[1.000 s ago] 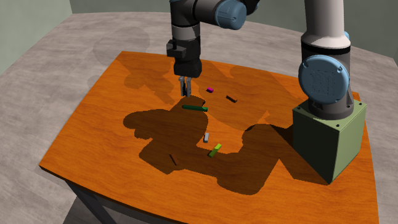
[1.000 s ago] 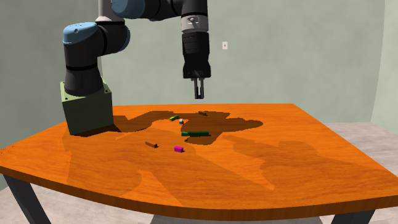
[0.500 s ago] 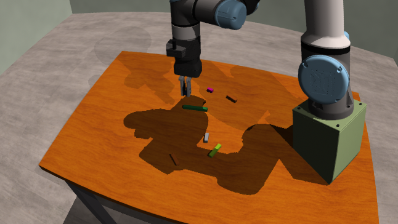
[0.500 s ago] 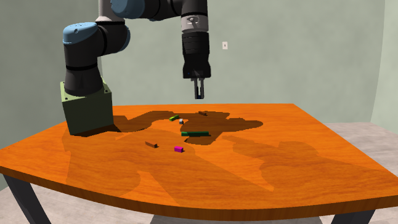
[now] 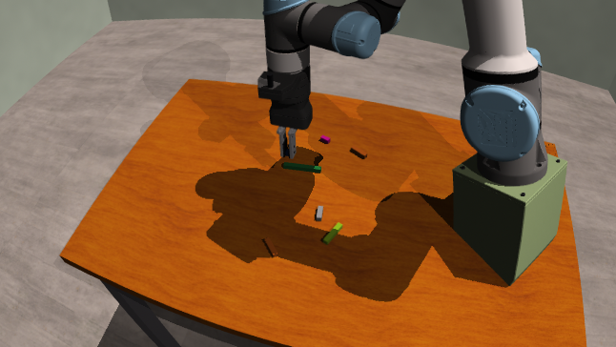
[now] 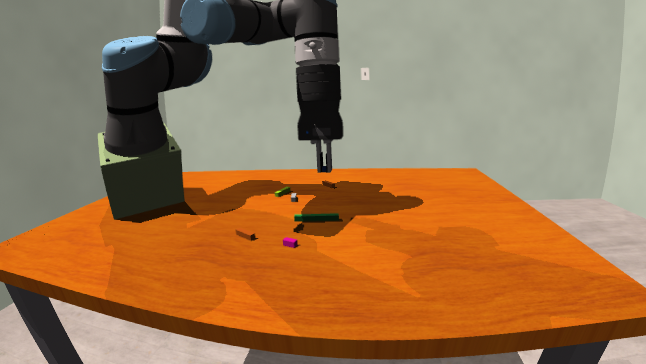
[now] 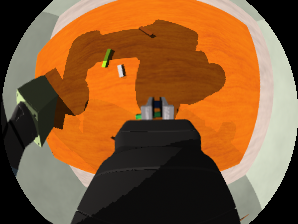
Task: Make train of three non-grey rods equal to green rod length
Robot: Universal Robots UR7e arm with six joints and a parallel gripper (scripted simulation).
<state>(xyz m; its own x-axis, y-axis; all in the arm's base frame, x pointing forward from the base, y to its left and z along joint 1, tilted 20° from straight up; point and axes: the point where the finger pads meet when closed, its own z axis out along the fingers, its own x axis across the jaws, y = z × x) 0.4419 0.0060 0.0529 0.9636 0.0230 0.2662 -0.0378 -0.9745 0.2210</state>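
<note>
My hand is 1 cm past the green rod, 4 cm to the left of it and 9 cm above it. From my hand the other things lie so: magenta rod 4 cm behind, 14 cm to the right, 9 cm below; then blue rod 1 cm below; then grey rod 8 cm behind, 7 cm to the left, 9 cm below.
</note>
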